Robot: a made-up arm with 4 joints. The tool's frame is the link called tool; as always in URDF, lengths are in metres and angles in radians. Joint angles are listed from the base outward.
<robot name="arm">
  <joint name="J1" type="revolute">
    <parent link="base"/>
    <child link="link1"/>
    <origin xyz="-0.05 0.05 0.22" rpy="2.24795 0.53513 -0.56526"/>
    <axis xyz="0 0 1"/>
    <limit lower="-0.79" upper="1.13"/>
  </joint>
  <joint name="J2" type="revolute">
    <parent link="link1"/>
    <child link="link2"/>
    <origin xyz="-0.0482 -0.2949 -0.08" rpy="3.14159 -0.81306 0"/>
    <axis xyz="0 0 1"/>
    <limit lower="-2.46" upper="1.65"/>
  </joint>
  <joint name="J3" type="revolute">
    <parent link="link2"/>
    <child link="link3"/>
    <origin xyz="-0.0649 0.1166 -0.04" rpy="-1.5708 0 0.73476"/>
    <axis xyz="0 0 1"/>
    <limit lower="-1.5" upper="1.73"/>
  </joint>
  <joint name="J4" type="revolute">
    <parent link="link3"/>
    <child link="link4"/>
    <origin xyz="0.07 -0.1 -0.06" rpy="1.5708 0 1.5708"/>
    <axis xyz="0 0 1"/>
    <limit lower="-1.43" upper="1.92"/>
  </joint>
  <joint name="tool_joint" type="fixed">
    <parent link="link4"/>
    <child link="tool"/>
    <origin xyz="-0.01 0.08 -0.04" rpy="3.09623 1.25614 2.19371"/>
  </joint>
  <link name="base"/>
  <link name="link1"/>
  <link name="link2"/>
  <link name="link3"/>
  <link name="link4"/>
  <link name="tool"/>
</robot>
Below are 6 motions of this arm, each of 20 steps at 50 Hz.
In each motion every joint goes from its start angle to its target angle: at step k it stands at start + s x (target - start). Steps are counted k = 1, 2, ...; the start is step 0. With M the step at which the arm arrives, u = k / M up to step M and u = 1 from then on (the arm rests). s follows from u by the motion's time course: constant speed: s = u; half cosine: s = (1 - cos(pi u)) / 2; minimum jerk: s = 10 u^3 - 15 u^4 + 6 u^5.
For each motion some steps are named. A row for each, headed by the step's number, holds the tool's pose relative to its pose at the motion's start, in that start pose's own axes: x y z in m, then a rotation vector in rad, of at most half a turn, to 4 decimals.
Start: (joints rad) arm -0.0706 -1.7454 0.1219 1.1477
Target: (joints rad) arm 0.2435 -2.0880 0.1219 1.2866
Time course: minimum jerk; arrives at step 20
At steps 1, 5, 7, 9, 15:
1: -0.0001 0.0000 -0.0001 -0.0006 0.0001 0.0005
5: -0.0064 0.0008 -0.0104 -0.0501 0.0062 0.0459
7: -0.0144 0.0009 -0.0233 -0.1129 0.0135 0.1051
9: -0.0247 -0.0002 -0.0394 -0.1932 0.0219 0.1834
15: -0.0517 -0.0101 -0.0805 -0.4113 0.0385 0.4147

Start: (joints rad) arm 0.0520 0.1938 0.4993 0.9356
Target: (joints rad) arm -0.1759 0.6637 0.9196 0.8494
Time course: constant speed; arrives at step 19
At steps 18, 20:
18: -0.0323 0.1075 0.1585 0.6269 0.5217 -0.2416
20: -0.0320 0.1117 0.1697 0.6645 0.5495 -0.2520

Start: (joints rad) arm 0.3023 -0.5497 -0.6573 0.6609
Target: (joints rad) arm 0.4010 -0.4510 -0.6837 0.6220
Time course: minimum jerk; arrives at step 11
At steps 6, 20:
6: -0.0124 -0.0051 -0.0106 -0.0251 -0.0205 0.0096
20: -0.0211 -0.0094 -0.0179 -0.0429 -0.0361 0.0173

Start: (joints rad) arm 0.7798 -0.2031 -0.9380 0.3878
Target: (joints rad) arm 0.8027 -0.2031 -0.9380 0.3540
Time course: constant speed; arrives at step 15
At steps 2, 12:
2: -0.0012 0.0003 0.0000 0.0039 0.0003 0.0044
12: -0.0075 0.0014 0.0002 0.0234 0.0022 0.0264

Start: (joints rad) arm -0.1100 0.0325 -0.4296 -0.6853
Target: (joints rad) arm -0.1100 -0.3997 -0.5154 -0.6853
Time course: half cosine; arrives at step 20
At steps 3, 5, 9, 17, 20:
3: -0.0028 0.0013 -0.0001 0.0083 0.0213 0.0072
5: -0.0075 0.0034 0.0000 0.0226 0.0572 0.0194
9: -0.0215 0.0096 0.0012 0.0671 0.1639 0.0564
17: -0.0476 0.0207 0.0079 0.1584 0.3632 0.1282
20: -0.0502 0.0218 0.0089 0.1684 0.3837 0.1358

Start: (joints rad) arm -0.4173 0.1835 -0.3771 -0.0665
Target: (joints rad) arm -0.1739 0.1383 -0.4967 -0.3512
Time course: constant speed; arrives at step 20
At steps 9, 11, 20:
9: -0.0336 -0.0208 0.0005 0.0670 0.0311 0.1848
11: -0.0410 -0.0259 0.0010 0.0826 0.0409 0.2254
20: -0.0739 -0.0510 0.0050 0.1551 0.0980 0.4054

